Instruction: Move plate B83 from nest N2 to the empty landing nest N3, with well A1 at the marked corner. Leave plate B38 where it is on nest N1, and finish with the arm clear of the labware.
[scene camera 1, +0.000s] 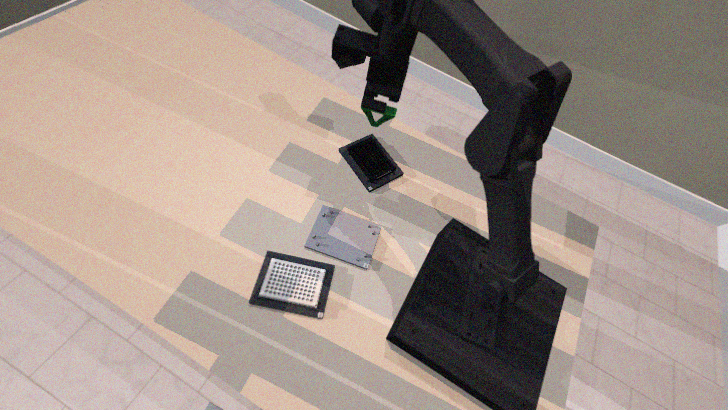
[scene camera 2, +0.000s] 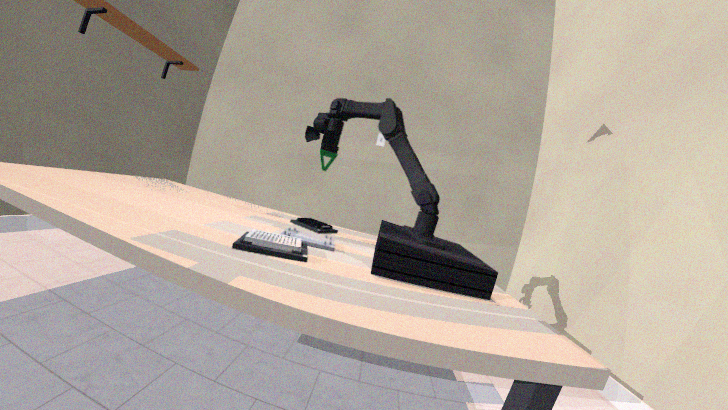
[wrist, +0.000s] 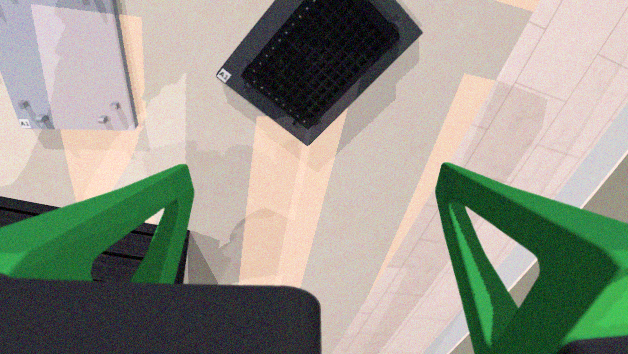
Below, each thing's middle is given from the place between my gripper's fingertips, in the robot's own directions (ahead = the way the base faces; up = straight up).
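My gripper is now 220 mm above the grey nest plate (scene camera 1: 345, 237), and my gripper is also 20 mm past the plate and 220 mm to the right of the plate.
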